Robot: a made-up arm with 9 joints.
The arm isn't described. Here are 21 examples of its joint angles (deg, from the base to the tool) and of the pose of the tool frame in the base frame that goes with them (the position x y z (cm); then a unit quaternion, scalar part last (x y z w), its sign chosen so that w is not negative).
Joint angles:
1: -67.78 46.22 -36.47 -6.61 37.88 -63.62 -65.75 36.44 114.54
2: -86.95 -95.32 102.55 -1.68 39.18 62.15 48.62 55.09 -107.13
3: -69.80 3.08 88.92 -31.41 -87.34 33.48 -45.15 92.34 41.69
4: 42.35 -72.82 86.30 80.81 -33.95 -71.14 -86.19 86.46 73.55
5: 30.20 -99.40 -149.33 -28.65 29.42 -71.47 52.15 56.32 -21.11
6: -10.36 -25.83 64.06 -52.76 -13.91 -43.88 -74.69 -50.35 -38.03
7: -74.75 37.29 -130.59 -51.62 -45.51 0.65 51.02 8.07 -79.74
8: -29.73 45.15 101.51 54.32 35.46 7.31 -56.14 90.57 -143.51
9: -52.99 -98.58 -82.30 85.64 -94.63 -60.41 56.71 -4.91 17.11
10: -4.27 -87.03 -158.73 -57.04 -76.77 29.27 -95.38 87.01 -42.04
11: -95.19 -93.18 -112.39 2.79 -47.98 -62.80 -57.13 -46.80 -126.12
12: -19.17 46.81 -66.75 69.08 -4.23 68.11 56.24 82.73 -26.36
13: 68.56 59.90 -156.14 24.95 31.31 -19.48 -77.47 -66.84 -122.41
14: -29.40 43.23 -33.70 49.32 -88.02 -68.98 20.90 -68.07 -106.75
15: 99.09 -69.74 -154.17 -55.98 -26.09 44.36 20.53 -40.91 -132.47
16: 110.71 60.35 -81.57 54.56 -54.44 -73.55 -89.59 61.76 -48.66
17: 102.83 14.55 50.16 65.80 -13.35 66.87 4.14 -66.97 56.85
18: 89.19 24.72 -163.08 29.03 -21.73 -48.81 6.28 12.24 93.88
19: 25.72 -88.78 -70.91 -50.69 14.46 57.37 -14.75 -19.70 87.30
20: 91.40 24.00 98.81 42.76 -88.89 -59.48 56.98 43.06 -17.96
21: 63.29 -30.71 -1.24 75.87 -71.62 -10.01 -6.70 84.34 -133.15
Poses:
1: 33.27 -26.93 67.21 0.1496 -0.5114 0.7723 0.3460
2: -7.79 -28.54 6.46 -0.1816 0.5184 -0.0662 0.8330
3: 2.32 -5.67 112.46 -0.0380 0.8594 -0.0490 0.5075
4: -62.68 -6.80 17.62 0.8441 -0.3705 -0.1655 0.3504
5: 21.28 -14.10 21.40 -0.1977 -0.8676 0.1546 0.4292
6: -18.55 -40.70 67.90 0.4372 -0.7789 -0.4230 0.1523
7: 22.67 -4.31 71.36 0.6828 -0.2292 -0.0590 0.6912
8: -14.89 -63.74 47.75 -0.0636 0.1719 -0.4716 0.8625
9: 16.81 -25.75 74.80 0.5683 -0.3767 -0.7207 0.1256
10: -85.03 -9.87 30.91 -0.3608 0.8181 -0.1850 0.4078
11: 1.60 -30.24 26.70 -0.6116 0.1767 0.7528 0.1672
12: -5.35 -75.09 44.90 -0.2901 0.1958 0.9365 0.0219
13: -21.80 -55.88 30.79 -0.8467 -0.0844 -0.1717 0.4964
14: -3.05 -18.16 48.58 -0.7776 -0.3206 0.4158 0.3459
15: -37.24 -81.30 14.73 -0.0887 -0.5638 -0.7120 0.4091
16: -23.01 -86.10 9.11 -0.5335 -0.1384 -0.7844 0.2843
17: -56.21 -36.45 10.82 0.0258 0.1708 -0.4916 0.8535
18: -2.49 -86.70 36.03 0.1148 0.9275 -0.0298 0.3546
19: -72.65 -19.44 31.92 0.2439 0.0953 -0.6222 0.7378
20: -47.68 -68.09 49.50 0.5350 0.6254 0.4461 0.3517
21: -43.62 -82.36 40.45 0.5260 -0.7224 0.4192 0.1605
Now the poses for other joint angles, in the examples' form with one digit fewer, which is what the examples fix.
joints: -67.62 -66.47 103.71 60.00 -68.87 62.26 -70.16 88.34 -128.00
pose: -50.8 -51.5 88.5 0.331 -0.845 0.228 0.353
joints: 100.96 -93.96 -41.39 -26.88 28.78 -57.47 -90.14 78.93 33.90
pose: -48.4 -95.1 7.8 -0.804 -0.226 -0.034 0.549
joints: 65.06 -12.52 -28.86 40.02 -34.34 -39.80 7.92 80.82 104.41
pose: -65.2 -34.8 51.6 -0.778 -0.189 0.593 0.085
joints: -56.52 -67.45 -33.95 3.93 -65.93 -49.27 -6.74 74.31 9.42
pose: 18.6 -9.1 66.0 0.399 0.255 -0.786 0.398
